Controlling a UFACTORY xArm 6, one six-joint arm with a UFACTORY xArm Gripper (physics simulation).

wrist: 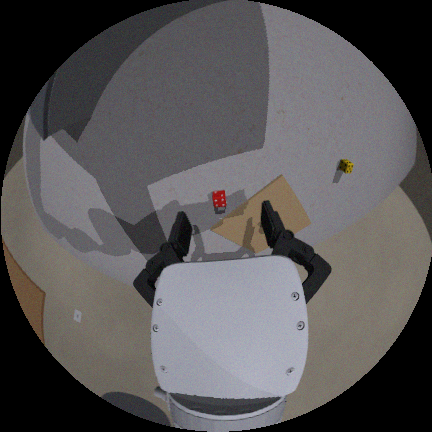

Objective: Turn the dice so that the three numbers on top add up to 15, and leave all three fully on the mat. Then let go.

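Frame: origin at the arm's base, x ahead, y left, z up, level; centimetres.
Where they show: gripper, fingertip midpoint: point(223, 214).
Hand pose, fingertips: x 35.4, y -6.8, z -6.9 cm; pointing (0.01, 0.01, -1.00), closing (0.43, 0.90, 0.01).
After its pixels a point has its place.
My gripper point(223, 214) @[z -6.9, x 35.4, y -6.8 cm] is open, its two dark fingers wide apart, with nothing between them. A red die point(219, 198) @[z -9.1, x 34.6, y -6.8 cm] with white pips lies off the mat, just past its left edge, ahead of the space between the fingers. A small grey patch shows at its lower edge, too dark to tell what it is. A yellow die point(346, 166) @[z -9.2, x 39.6, y 11.2 cm] with dark pips lies off the mat, to the right. The tan mat point(292, 206) @[z -10.3, x 43.1, y 1.3 cm] lies turned at an angle, partly behind the right finger. The white die does not show clearly; the right finger hides part of the mat.
The pale speckled table point(320, 95) @[z -10.7, x 29.6, y 10.1 cm] reaches beyond the mat and curves at the view's edges. Large dark shadows fall across its upper left and around the red die. Beyond the table are the beige floor point(100, 350), a small white plate point(77, 316) and a brown panel point(25, 295) at the left.
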